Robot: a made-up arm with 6 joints. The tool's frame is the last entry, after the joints.
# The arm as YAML. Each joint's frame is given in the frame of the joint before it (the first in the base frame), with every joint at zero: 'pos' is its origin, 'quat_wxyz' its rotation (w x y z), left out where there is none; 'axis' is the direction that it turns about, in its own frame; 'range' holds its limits. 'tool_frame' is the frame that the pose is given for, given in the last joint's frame.
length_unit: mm
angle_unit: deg
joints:
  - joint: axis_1
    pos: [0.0, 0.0, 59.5]
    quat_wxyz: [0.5, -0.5, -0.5, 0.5]
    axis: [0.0, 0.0, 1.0]
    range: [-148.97, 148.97]
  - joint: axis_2
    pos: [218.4, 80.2, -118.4]
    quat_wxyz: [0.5, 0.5, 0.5, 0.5]
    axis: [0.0, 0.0, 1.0]
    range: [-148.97, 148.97]
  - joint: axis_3
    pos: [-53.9, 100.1, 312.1]
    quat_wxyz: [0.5, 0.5, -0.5, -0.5]
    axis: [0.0, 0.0, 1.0]
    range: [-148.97, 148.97]
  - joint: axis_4
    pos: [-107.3, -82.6, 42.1]
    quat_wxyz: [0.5, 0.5, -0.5, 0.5]
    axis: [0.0, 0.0, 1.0]
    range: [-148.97, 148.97]
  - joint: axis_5
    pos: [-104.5, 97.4, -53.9]
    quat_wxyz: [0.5, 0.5, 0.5, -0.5]
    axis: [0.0, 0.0, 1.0]
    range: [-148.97, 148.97]
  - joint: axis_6
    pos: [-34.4, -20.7, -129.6]
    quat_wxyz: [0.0, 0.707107, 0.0, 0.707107]
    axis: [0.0, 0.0, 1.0]
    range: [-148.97, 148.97]
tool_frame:
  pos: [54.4, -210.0, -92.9]
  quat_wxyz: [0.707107, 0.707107, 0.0, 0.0]
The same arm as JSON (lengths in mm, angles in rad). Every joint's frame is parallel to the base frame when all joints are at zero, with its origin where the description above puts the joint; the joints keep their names.
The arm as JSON. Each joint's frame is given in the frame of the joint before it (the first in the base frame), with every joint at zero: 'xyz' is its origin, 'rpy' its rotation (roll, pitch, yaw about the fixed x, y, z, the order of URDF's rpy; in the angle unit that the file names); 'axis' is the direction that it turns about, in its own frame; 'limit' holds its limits. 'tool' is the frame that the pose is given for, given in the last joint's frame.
{"units": {"length": "mm", "angle": "rad"}, "joints": [
  {"name": "axis_1", "type": "revolute", "origin": {"xyz": [0.0, 0.0, 59.5], "rpy": [0.0, 0.0, 0.0]}, "axis": "-x", "limit": {"lower": -2.6, "upper": 2.6}},
  {"name": "axis_2", "type": "revolute", "origin": {"xyz": [118.4, 218.4, -80.2], "rpy": [0.0, 0.0, 0.0]}, "axis": "+y", "limit": {"lower": -2.6, "upper": 2.6}},
  {"name": "axis_3", "type": "revolute", "origin": {"xyz": [-100.1, 312.1, 53.9], "rpy": [0.0, 0.0, 0.0]}, "axis": "+z", "limit": {"lower": -2.6, "upper": 2.6}},
  {"name": "axis_4", "type": "revolute", "origin": {"xyz": [-107.3, -82.6, 42.1], "rpy": [0.0, 0.0, 0.0]}, "axis": "-y", "limit": {"lower": -2.6, "upper": 2.6}},
  {"name": "axis_5", "type": "revolute", "origin": {"xyz": [-97.4, 53.9, -104.5], "rpy": [0.0, 0.0, 0.0]}, "axis": "+x", "limit": {"lower": -2.6, "upper": 2.6}},
  {"name": "axis_6", "type": "revolute", "origin": {"xyz": [-129.6, -34.4, -20.7], "rpy": [0.0, 0.0, 0.0]}, "axis": "+y", "limit": {"lower": -2.6, "upper": 2.6}}
], "tool": {"origin": {"xyz": [54.4, -92.9, 210.0], "rpy": [0.0, 0.0, 0.0]}}}

